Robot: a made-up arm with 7 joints. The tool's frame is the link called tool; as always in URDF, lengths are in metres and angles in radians.
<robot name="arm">
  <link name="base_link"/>
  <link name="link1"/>
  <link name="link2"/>
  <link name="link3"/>
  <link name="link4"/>
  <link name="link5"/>
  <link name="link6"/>
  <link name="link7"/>
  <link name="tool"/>
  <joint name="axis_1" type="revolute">
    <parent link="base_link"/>
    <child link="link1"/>
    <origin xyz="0 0 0.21" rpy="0 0 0"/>
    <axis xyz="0 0 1"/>
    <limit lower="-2.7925" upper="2.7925" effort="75" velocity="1.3"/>
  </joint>
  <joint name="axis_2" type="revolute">
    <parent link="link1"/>
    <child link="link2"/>
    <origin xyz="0 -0.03 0.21" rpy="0 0 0"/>
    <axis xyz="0 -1 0"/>
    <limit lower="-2.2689" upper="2.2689" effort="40" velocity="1.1"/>
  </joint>
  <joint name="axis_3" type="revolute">
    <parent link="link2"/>
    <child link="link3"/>
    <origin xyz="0 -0.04 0.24" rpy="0 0 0"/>
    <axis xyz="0 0 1"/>
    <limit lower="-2.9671" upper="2.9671" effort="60" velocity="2"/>
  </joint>
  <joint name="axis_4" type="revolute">
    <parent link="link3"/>
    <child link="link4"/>
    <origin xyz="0.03 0.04 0.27" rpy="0 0 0"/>
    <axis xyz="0 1 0"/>
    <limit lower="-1.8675" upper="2.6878" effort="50" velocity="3.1"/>
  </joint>
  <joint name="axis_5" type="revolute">
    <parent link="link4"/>
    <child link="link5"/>
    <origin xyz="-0.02 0.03 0.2" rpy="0 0 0"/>
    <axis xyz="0 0 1"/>
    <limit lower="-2.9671" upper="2.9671" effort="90" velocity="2"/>
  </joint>
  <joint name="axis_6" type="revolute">
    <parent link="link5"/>
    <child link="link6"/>
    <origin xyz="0 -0.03 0.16" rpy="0 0 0"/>
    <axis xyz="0 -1 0"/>
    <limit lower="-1.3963" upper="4.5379" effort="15" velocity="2"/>
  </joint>
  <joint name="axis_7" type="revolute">
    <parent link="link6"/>
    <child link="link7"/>
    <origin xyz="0.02 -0.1 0.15" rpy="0 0 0"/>
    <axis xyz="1 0 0"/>
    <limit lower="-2.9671" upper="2.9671" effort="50" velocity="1.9"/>
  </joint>
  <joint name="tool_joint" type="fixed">
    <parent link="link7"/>
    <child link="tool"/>
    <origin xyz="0 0 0" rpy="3.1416 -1.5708 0"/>
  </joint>
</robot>
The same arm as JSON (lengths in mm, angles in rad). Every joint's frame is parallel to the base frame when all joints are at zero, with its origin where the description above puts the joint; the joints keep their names.
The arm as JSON. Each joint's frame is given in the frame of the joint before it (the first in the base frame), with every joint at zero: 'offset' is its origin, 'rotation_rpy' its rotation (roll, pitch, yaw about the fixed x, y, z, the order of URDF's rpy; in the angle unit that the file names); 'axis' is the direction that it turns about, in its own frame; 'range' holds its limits. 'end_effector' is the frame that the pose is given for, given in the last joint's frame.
{"length_unit": "mm", "angle_unit": "rad", "chain": [
  {"id": "axis_1", "offset": [0.0, 0.0, 210.0], "rotation_rpy": [0.0, 0.0, 0.0], "axis": [0.0, 0.0, 1.0], "range": [-2.7925, 2.7925]},
  {"id": "axis_2", "offset": [0.0, -30.0, 210.0], "rotation_rpy": [0.0, 0.0, 0.0], "axis": [0.0, -1.0, 0.0], "range": [-2.2689, 2.2689]},
  {"id": "axis_3", "offset": [0.0, -40.0, 240.0], "rotation_rpy": [0.0, 0.0, 0.0], "axis": [0.0, 0.0, 1.0], "range": [-2.9671, 2.9671]},
  {"id": "axis_4", "offset": [30.0, 40.0, 270.0], "rotation_rpy": [0.0, 0.0, 0.0], "axis": [0.0, 1.0, 0.0], "range": [-1.8675, 2.6878]},
  {"id": "axis_5", "offset": [-20.0, 30.0, 200.0], "rotation_rpy": [0.0, 0.0, 0.0], "axis": [0.0, 0.0, 1.0], "range": [-2.9671, 2.9671]},
  {"id": "axis_6", "offset": [0.0, -30.0, 160.0], "rotation_rpy": [0.0, 0.0, 0.0], "axis": [0.0, -1.0, 0.0], "range": [-1.3963, 4.5379]},
  {"id": "axis_7", "offset": [20.0, -100.0, 150.0], "rotation_rpy": [0.0, 0.0, 0.0], "axis": [1.0, 0.0, 0.0], "range": [-2.9671, 2.9671]}
], "end_effector": {"offset": [0.0, 0.0, 0.0], "rotation_rpy": [-3.1416, -1.5708, 0.0]}}

